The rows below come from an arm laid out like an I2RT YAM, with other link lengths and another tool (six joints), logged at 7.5 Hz.
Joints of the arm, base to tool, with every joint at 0 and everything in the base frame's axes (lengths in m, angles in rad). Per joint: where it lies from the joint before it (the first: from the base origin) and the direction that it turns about. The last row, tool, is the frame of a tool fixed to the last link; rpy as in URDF.
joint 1: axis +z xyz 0 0 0.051
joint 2: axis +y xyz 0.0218 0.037 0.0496
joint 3: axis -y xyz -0.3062 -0.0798 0
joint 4: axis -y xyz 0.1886 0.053 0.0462
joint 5: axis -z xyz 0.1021 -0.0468 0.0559
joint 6: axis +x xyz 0.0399 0 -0.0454
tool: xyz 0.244 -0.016 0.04 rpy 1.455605 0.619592 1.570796
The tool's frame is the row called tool.
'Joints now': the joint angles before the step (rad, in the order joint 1, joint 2, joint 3, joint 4, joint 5, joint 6). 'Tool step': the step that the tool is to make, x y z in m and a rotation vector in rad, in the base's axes. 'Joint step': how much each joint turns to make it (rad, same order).
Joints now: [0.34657, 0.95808, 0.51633, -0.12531, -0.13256, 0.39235]
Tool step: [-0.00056, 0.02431, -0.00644, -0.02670, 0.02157, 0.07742]
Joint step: [0.04043, 0.05568, 0.02975, -0.00879, -0.02137, -0.03510]
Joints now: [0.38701, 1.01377, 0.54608, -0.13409, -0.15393, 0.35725]
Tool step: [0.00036, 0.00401, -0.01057, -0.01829, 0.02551, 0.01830]
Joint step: [0.00003, 0.03586, 0.00685, -0.00418, -0.01065, -0.01676]
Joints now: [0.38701, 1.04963, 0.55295, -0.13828, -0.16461, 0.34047]
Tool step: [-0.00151, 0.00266, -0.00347, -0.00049, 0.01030, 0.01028]
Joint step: [-0.00005, 0.00803, 0.00037, -0.00264, -0.01033, -0.00346]
